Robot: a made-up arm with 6 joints. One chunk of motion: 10 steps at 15 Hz.
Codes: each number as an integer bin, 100 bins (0 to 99) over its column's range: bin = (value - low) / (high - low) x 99, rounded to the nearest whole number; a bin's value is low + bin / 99 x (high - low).
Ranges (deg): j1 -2..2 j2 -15..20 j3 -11..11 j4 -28..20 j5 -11..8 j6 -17..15
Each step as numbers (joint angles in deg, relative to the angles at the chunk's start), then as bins.
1 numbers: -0.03 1.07 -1.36 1.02 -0.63 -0.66
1 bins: 49 45 43 60 54 51
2 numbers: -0.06 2.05 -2.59 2.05 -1.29 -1.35
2 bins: 48 48 38 62 51 48
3 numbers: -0.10 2.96 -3.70 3.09 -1.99 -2.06
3 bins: 47 51 33 64 47 46
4 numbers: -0.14 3.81 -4.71 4.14 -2.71 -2.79
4 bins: 46 53 28 66 43 44
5 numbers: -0.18 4.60 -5.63 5.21 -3.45 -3.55
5 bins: 45 55 24 68 39 42
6 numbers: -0.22 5.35 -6.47 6.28 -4.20 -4.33
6 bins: 44 58 20 71 35 39
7 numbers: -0.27 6.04 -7.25 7.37 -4.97 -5.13
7 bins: 43 60 17 73 31 37
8 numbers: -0.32 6.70 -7.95 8.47 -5.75 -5.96
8 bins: 42 61 14 75 27 34
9 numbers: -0.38 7.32 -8.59 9.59 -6.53 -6.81
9 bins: 40 63 11 78 23 32
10 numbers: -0.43 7.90 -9.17 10.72 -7.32 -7.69
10 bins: 39 65 8 80 19 29
